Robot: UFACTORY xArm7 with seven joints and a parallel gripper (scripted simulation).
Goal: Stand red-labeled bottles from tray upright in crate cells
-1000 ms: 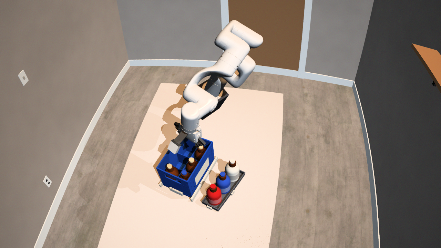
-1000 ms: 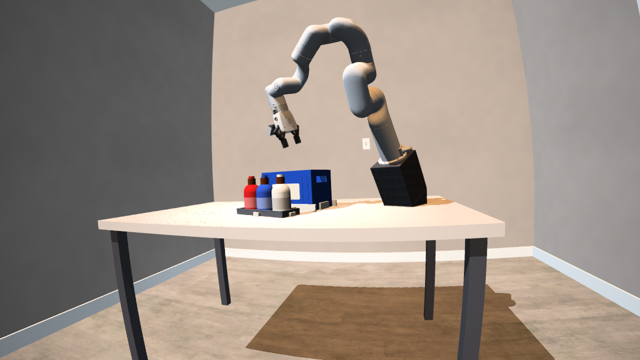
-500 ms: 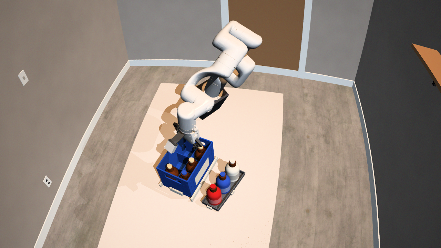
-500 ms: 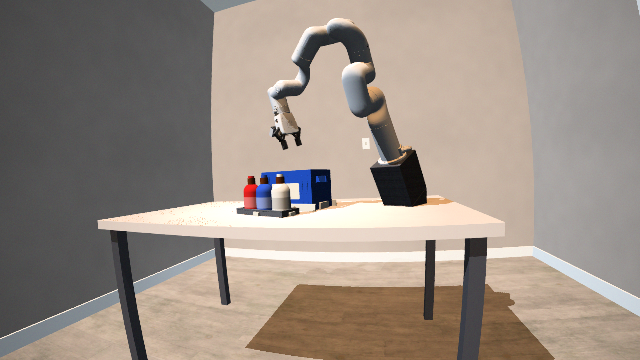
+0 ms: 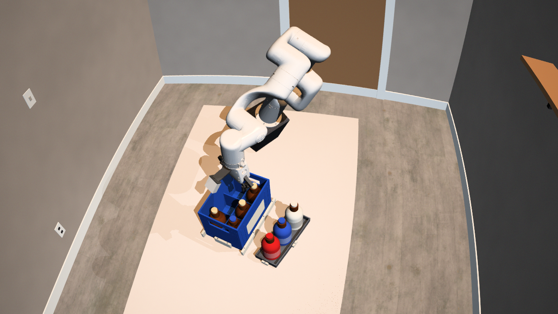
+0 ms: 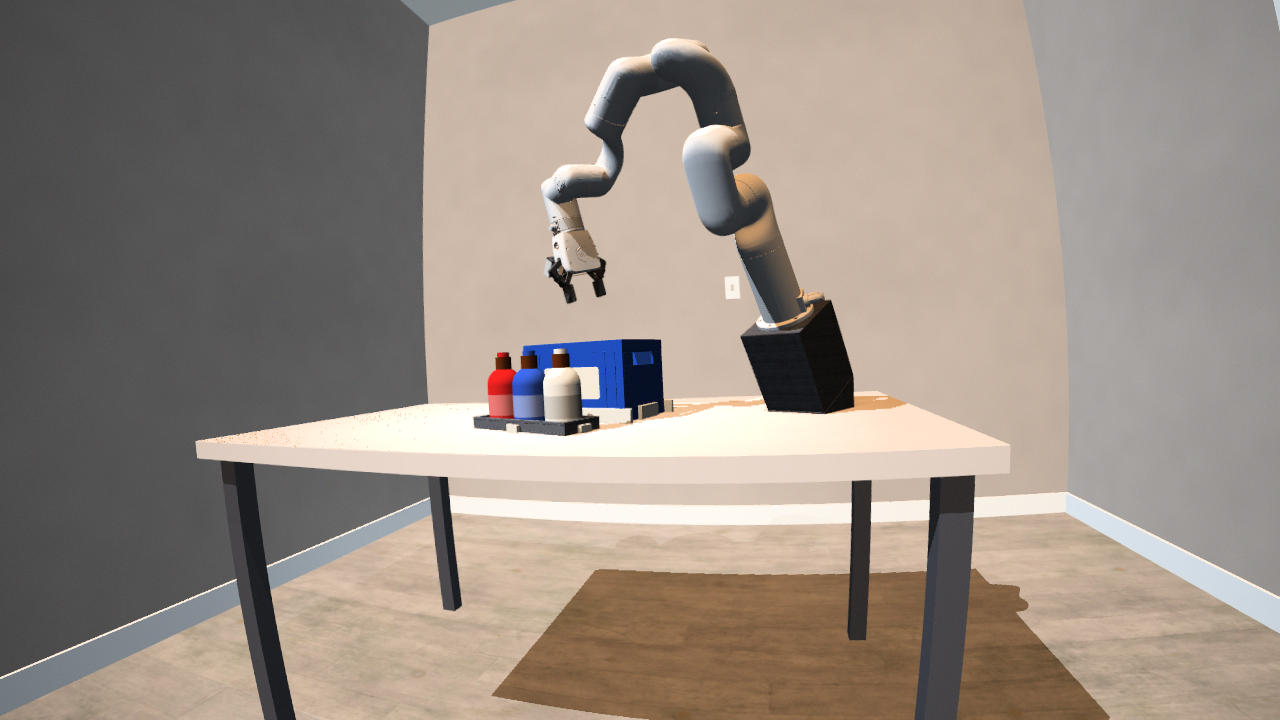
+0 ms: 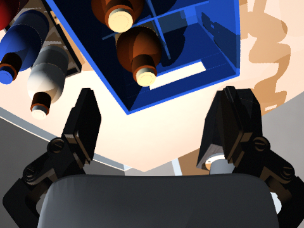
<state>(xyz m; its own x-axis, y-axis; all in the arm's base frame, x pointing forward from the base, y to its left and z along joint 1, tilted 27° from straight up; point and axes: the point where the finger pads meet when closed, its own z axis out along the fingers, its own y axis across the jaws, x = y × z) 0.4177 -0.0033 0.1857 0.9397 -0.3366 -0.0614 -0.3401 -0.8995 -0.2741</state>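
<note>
Right now the red-labeled bottle is 110 mm ahead of my hand, 170 mm to the left of it and 200 mm below it. Also, from my hand: white-labeled bottle (60 mm behind, 200 mm to the left, 200 mm below); then blue-labeled bottle (30 mm ahead, 190 mm to the left, 200 mm below); then blue crate (10 mm ahead, 30 mm to the right, 200 mm below).
</note>
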